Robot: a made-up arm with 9 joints. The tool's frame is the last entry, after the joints. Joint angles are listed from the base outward.
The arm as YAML. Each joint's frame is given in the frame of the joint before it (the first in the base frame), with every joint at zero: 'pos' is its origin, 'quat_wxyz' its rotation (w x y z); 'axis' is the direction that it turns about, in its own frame. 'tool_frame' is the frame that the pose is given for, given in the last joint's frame.
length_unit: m
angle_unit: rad
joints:
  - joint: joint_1
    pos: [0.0, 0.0, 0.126]
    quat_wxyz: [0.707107, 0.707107, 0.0, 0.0]
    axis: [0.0, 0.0, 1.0]
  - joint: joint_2
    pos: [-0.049, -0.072, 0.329]
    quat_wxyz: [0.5, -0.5, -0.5, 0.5]
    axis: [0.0, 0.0, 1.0]
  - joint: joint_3
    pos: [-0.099, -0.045, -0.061]
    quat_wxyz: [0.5, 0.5, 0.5, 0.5]
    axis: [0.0, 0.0, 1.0]
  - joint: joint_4
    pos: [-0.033, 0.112, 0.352]
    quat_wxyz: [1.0, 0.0, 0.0, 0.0]
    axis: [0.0, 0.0, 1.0]
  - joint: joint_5
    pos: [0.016, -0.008, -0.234]
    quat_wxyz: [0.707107, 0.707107, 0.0, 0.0]
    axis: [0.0, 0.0, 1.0]
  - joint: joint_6
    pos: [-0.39, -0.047, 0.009]
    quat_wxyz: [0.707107, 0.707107, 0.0, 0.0]
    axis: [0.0, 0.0, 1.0]
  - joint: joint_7
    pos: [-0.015, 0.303, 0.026]
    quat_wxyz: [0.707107, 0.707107, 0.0, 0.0]
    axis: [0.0, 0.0, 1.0]
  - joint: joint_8
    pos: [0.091, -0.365, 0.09]
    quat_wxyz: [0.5, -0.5, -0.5, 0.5]
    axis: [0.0, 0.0, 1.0]
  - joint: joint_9
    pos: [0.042, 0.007, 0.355]
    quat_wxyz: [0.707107, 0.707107, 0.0, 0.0]
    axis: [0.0, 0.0, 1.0]
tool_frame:
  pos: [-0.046, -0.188, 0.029]
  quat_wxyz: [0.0, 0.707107, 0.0, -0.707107]
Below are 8 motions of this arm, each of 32 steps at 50 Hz.
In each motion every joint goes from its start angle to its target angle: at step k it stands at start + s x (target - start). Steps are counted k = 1, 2, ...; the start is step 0. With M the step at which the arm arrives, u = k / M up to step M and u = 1 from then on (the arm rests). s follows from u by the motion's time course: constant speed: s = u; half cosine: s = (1 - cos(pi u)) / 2; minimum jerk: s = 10 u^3 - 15 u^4 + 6 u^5.
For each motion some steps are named. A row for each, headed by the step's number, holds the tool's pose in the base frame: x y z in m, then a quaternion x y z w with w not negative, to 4 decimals.
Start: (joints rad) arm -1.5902 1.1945 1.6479 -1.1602 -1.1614 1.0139 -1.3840 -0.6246 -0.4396
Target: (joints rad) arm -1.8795 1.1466 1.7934 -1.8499 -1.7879 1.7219 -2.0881 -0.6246 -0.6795
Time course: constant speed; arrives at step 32
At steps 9, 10, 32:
9: 0.7734 0.1233 0.1850 0.1041 0.6454 0.3088 0.6908
10: 0.7692 0.1220 0.1935 0.1154 0.6413 0.3145 0.6903
32: 0.6492 0.1365 0.2488 0.3180 0.6102 0.4780 0.5459

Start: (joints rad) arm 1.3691 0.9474 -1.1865 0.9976 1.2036 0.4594 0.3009 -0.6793 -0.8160
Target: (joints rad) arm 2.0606 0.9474 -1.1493 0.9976 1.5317 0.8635 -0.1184 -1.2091 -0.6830
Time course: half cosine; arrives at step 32
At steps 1, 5, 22, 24, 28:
1: -0.1794 -0.9343 0.2376 0.5720 -0.3646 0.0025 0.7348
5: -0.1639 -0.9538 0.2229 0.5887 -0.3566 0.0222 0.7251
22: 0.1416 -1.0994 0.1533 0.6679 -0.2234 0.3435 0.6213
24: 0.1787 -1.1024 0.1630 0.6607 -0.2076 0.3810 0.6125
28: 0.2304 -1.1024 0.1828 0.6452 -0.1852 0.4344 0.6005

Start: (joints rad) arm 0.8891 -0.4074 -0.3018 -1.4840 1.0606 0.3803 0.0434 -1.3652 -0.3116
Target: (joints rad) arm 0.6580 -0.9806 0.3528 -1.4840 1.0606 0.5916 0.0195 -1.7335 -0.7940
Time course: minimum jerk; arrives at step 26
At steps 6, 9, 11, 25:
6: -0.0991 -0.3502 -0.6980 0.9797 -0.0123 0.0913 0.1781
9: -0.0833 -0.3662 -0.7219 0.9815 0.0649 0.1276 0.1269
11: -0.0637 -0.3710 -0.7432 0.9757 0.1330 0.1566 0.0767
25: 0.0597 -0.2482 -0.8259 -0.8343 -0.4420 -0.2589 0.2039

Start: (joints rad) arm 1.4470 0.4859 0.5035 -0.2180 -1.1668 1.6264 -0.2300 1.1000 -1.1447
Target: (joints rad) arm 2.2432 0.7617 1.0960 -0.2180 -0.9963 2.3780 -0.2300 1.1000 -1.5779
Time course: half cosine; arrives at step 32
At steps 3, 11, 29, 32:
3: -0.4967 -0.1941 -0.2267 0.4978 0.8474 -0.0833 0.1647
11: -0.3908 -0.2446 -0.3185 0.4948 0.8126 -0.1073 0.2885
29: -0.0687 -0.3579 -0.3511 0.5113 0.6300 -0.1598 0.5623
32: -0.0604 -0.3599 -0.3478 0.5124 0.6234 -0.1607 0.5683

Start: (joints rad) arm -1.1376 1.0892 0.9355 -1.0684 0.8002 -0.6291 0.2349 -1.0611 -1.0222
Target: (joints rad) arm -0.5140 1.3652 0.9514 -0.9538 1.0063 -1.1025 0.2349 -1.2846 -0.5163
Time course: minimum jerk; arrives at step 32
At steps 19, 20, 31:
19: 0.4728 -0.3940 0.3601 -0.1783 0.7903 0.1093 0.5759
20: 0.4557 -0.3854 0.3750 -0.1957 0.7826 0.1270 0.5772
31: 0.3600 -0.3500 0.4432 -0.2904 0.7354 0.2092 0.5755

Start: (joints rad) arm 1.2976 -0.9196 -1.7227 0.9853 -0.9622 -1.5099 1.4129 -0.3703 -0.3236
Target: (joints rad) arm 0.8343 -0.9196 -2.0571 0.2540 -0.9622 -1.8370 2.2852 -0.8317 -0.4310
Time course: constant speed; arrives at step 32
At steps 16, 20, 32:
16: -0.4472 -0.1686 0.0542 -0.5029 -0.2547 0.0567 0.8240
20: -0.4587 -0.1359 0.0970 -0.4937 -0.2027 0.0354 0.8449
32: -0.4441 -0.0396 0.2514 -0.4705 -0.0396 -0.0396 0.8806

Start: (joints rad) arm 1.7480 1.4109 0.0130 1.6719 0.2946 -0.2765 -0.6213 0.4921 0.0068
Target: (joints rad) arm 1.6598 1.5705 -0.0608 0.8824 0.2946 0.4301 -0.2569 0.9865 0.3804
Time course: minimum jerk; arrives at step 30
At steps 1, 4, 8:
1: 0.2455 -0.2790 0.6614 -0.2978 -0.1710 0.2205 0.9129
4: 0.2333 -0.2810 0.6655 -0.3041 -0.1882 0.2149 0.9088
8: 0.1669 -0.2912 0.6833 -0.3385 -0.2789 0.1808 0.8803

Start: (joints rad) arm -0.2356 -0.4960 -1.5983 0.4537 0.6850 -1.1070 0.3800 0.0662 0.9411
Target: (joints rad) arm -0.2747 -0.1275 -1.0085 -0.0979 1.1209 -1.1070 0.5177 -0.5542 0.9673
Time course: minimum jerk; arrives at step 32
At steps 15, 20, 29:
15: -0.2901 -0.4622 -0.0098 -0.3258 -0.0460 -0.1992 0.9231
20: -0.3264 -0.4585 -0.0260 -0.3542 -0.0170 -0.1746 0.9186
29: -0.3561 -0.4609 -0.0418 -0.3779 0.0113 -0.1517 0.9133

